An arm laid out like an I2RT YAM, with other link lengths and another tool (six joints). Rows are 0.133 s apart.
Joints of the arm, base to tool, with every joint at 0 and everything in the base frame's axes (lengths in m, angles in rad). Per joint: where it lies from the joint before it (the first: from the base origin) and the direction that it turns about. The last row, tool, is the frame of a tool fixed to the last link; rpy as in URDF.
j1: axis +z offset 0 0 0.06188
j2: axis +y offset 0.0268 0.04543 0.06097
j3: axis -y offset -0.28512 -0.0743 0
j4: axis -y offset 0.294 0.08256 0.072
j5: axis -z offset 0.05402 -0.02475 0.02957
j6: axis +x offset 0.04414 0 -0.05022
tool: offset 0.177 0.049 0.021 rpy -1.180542 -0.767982 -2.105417
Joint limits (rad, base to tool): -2.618..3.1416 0..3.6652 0..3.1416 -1.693..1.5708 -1.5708..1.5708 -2.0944..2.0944
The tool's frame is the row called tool.
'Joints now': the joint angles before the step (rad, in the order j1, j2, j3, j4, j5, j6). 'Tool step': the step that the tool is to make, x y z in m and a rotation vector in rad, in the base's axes. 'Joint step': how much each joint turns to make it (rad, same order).
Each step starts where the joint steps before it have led.
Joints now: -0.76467 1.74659 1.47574 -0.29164 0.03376 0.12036
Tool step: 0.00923 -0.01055 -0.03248 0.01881 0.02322 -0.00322
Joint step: -0.00076 0.07017 -0.00003 0.04045 0.00343 -0.00076
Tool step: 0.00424 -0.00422 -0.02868 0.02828 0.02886 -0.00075
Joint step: 0.00000 0.05152 0.00002 0.01107 0.00039 0.00076
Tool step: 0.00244 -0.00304 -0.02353 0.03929 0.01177 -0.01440
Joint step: 0.00001 0.04196 0.00000 0.00533 -0.00077 0.02480
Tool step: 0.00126 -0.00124 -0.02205 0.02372 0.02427 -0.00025
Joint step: -0.00002 0.03701 0.00002 0.00305 0.00000 0.00037
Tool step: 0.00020 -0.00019 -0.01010 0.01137 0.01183 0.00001
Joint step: 0.00000 0.01639 -0.00004 0.00002 -0.00001 -0.00001
